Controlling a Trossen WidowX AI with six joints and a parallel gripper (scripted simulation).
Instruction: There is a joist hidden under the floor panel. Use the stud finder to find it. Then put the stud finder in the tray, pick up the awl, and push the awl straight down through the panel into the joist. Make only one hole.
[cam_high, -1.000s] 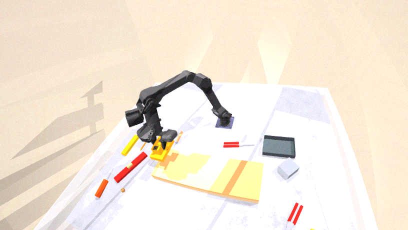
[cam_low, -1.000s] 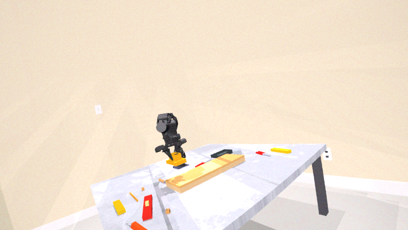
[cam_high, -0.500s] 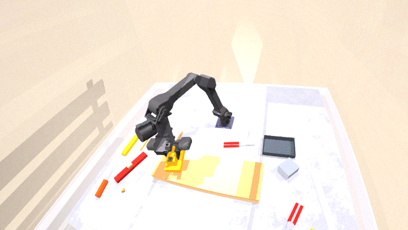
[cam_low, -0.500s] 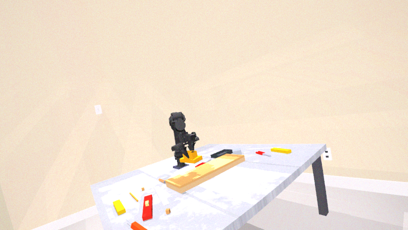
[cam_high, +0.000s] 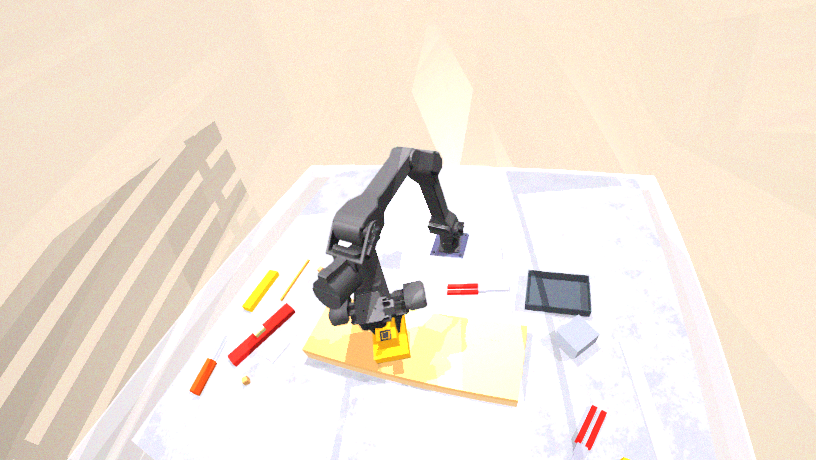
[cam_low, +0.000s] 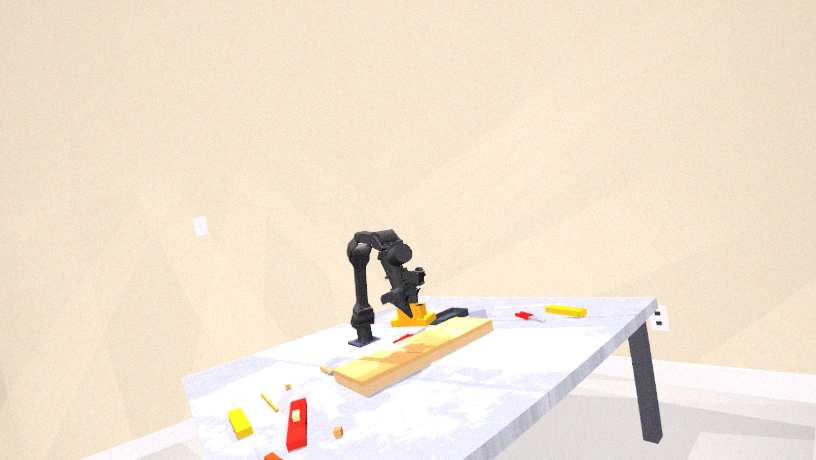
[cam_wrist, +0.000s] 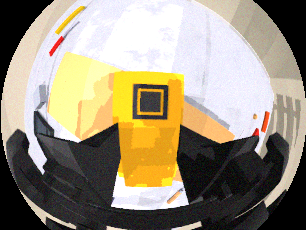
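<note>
Right now my gripper tip is 2 cm short of the square light, 1 cm to the right of it and 3 cm below it. Round my gripper tip: stud finder (1 cm ahead, 2 cm above); then grey block (8 cm behind, 41 cm to the left, 12 cm below); then awl (24 cm behind, 20 cm to the right, 13 cm below).
</note>
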